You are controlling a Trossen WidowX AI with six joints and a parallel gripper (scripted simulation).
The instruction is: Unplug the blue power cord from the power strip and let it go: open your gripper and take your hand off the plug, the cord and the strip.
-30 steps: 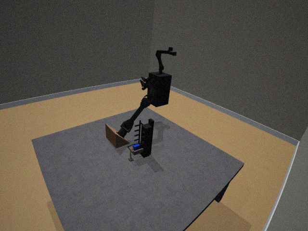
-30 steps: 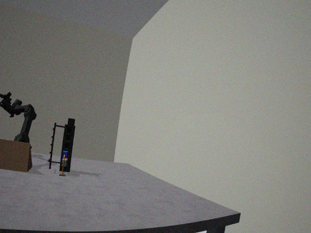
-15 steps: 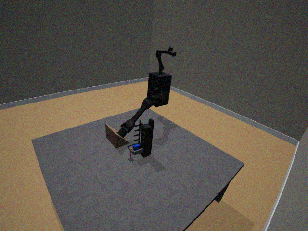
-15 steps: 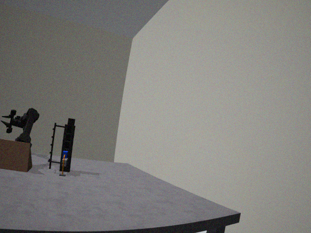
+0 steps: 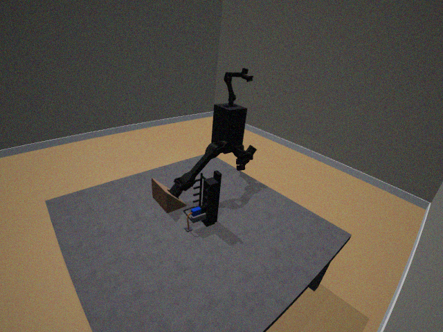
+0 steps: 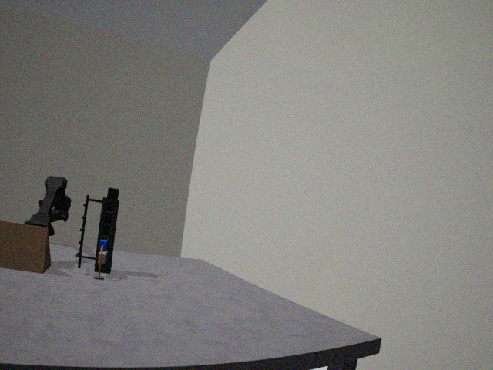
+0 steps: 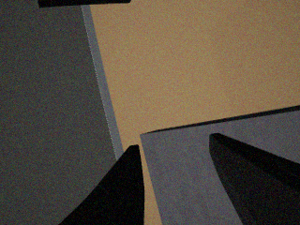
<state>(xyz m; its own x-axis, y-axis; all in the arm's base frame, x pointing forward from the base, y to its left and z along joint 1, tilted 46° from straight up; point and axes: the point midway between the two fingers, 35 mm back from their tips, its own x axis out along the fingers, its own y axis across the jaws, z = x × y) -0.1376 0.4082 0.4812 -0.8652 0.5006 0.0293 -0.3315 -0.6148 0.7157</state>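
My gripper tip is now 41 cm short of the blue plug, 62 cm to the left of it and 2 cm below it.
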